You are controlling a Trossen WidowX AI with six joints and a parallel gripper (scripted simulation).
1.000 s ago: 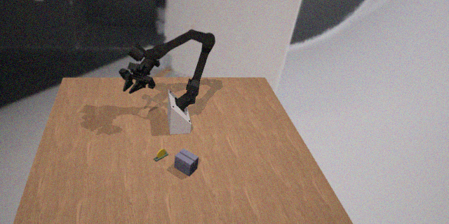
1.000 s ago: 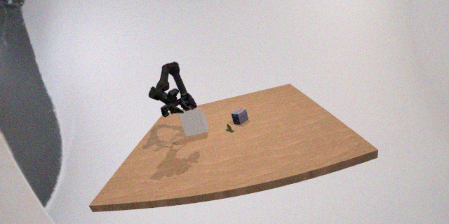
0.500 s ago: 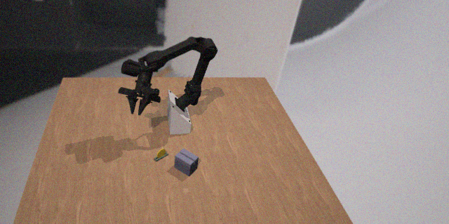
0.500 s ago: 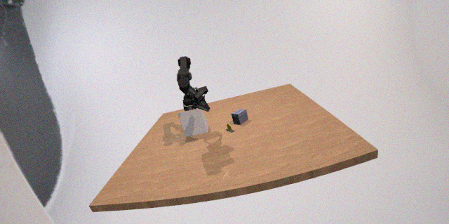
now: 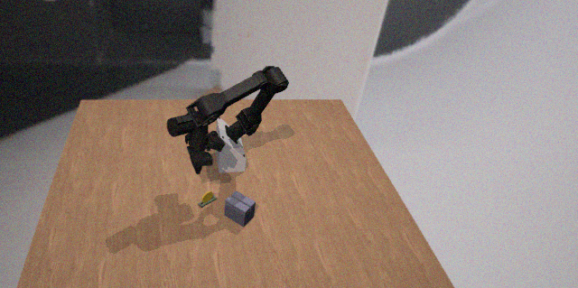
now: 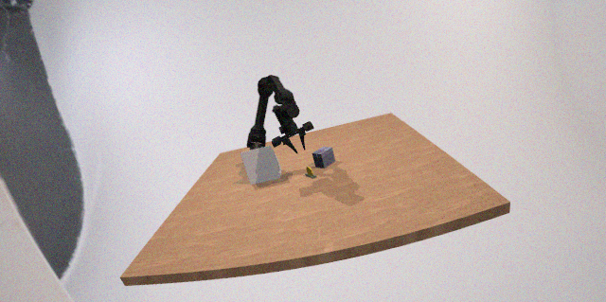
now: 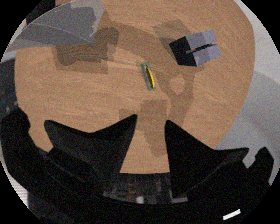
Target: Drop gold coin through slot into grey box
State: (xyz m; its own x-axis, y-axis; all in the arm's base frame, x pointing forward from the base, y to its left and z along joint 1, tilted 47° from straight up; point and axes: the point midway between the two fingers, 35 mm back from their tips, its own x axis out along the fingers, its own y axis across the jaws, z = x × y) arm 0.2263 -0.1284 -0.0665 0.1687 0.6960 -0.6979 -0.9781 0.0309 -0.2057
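My gripper tip is 1 cm short of the gold coin, 4 cm to the right of it and 12 cm above it.
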